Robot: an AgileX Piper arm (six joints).
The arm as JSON. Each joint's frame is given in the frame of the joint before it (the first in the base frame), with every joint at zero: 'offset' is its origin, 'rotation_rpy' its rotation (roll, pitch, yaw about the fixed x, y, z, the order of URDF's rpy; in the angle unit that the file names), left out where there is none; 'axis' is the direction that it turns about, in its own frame. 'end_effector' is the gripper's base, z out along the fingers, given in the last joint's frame.
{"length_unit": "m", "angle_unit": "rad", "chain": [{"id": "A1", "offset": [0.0, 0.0, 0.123], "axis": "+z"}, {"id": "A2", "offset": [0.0, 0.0, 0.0], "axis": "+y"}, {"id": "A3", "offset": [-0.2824, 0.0, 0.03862], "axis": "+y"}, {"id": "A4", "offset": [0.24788, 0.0, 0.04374], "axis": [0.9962, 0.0, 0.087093]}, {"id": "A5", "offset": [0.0, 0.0, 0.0], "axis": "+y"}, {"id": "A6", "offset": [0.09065, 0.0, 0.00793], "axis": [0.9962, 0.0, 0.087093]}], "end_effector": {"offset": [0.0, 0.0, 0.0], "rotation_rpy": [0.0, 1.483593, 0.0]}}
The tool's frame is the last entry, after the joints.
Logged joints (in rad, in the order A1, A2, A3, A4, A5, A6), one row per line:
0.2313 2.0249 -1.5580 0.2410 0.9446 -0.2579
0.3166 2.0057 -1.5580 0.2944 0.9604 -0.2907
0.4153 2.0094 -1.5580 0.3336 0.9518 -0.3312
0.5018 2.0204 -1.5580 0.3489 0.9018 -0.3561
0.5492 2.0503 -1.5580 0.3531 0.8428 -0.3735
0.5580 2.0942 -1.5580 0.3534 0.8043 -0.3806
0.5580 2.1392 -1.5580 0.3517 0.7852 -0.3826
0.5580 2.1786 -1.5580 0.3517 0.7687 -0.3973
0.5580 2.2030 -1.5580 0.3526 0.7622 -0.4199
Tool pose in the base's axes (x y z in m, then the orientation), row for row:
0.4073 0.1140 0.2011 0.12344 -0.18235 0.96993 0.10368
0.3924 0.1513 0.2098 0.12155 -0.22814 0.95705 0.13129
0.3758 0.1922 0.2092 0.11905 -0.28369 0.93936 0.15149
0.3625 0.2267 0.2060 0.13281 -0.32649 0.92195 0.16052
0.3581 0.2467 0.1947 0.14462 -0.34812 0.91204 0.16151
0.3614 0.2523 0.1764 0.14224 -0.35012 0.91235 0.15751
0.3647 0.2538 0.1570 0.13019 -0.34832 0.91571 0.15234
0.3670 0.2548 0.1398 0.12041 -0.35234 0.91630 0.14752
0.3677 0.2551 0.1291 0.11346 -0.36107 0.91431 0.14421
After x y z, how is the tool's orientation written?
As a quaternion, w x y z.
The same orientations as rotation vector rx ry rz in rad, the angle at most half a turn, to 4 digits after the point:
-0.5318 2.8287 0.3024
-0.6661 2.7941 0.3833
-0.8294 2.7464 0.4429
-0.9471 2.6745 0.4657
-1.0032 2.6282 0.4654
-1.0103 2.6326 0.4545
-1.0119 2.6603 0.4426
-1.0293 2.6769 0.4310
-1.0591 2.6818 0.4230

